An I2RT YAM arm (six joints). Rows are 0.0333 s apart.
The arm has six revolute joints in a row. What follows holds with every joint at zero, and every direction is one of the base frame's.
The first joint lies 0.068 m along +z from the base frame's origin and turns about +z.
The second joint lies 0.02 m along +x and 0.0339 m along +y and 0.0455 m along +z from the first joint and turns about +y.
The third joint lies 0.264 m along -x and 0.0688 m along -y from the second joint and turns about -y.
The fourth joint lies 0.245 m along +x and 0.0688 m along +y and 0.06 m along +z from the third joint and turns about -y.
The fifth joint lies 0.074 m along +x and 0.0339 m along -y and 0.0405 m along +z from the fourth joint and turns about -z.
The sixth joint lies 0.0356 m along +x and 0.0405 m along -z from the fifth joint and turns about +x.
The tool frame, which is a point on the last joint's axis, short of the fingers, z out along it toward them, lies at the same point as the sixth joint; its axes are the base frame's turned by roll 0, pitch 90 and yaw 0 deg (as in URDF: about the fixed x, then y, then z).
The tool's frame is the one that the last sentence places.
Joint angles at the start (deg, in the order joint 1, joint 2, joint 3, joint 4, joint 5, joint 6):
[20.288, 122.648, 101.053, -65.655, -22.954, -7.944]
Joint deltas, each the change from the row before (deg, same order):
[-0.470, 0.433, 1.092, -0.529, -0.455, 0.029]
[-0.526, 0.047, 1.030, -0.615, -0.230, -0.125]
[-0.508, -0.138, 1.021, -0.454, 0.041, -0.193]
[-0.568, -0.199, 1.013, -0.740, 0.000, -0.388]
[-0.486, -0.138, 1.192, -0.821, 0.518, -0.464]
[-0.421, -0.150, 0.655, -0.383, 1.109, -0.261]
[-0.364, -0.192, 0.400, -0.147, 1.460, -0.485]
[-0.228, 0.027, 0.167, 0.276, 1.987, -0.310]
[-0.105, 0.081, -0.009, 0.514, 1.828, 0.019]
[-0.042, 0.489, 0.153, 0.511, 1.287, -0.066]
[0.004, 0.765, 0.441, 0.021, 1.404, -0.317]
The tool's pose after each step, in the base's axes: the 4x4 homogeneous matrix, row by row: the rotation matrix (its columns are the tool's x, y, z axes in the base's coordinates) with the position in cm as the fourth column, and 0 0 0 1 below. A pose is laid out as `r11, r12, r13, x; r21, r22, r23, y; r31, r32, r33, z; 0, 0, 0, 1`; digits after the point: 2 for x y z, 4 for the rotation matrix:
-0.8852, -0.4561, -0.0913, 39.01; -0.4533, 0.8018, 0.3894, 15.56; -0.1044, 0.3861, -0.9165, 19.67; 0, 0, 0, 1
-0.8877, -0.4527, -0.0835, 39.27; -0.4465, 0.8026, 0.3956, 15.26; -0.1121, 0.3885, -0.9146, 20.09; 0, 0, 0, 1
-0.8888, -0.4531, -0.0691, 39.53; -0.4409, 0.8038, 0.3993, 14.95; -0.1254, 0.3854, -0.9142, 20.64; 0, 0, 0, 1
-0.8890, -0.4542, -0.0580, 39.72; -0.4372, 0.8044, 0.4024, 14.57; -0.1361, 0.3830, -0.9136, 21.23; 0, 0, 0, 1
-0.8878, -0.4582, -0.0440, 39.93; -0.4363, 0.8072, 0.3975, 14.23; -0.1466, 0.3721, -0.9165, 21.85; 0, 0, 0, 1
-0.8877, -0.4595, -0.0287, 40.08; -0.4344, 0.8153, 0.3829, 13.89; -0.1526, 0.3524, -0.9233, 22.22; 0, 0, 0, 1
-0.8853, -0.4648, -0.0116, 40.21; -0.4369, 0.8231, 0.3628, 13.56; -0.1591, 0.3262, -0.9318, 22.50; 0, 0, 0, 1
-0.8834, -0.4686, 0.0070, 40.39; -0.4396, 0.8338, 0.3338, 13.31; -0.1622, 0.2918, -0.9426, 22.52; 0, 0, 0, 1
-0.8833, -0.4682, 0.0240, 40.55; -0.4392, 0.8443, 0.3070, 13.17; -0.1640, 0.2606, -0.9514, 22.44; 0, 0, 0, 1
-0.8827, -0.4687, 0.0339, 40.80; -0.4406, 0.8505, 0.2873, 13.13; -0.1635, 0.2387, -0.9572, 22.15; 0, 0, 0, 1
-0.8810, -0.4716, 0.0365, 41.05; -0.4468, 0.8550, 0.2633, 13.11; -0.1554, 0.2157, -0.9640, 21.79; 0, 0, 0, 1

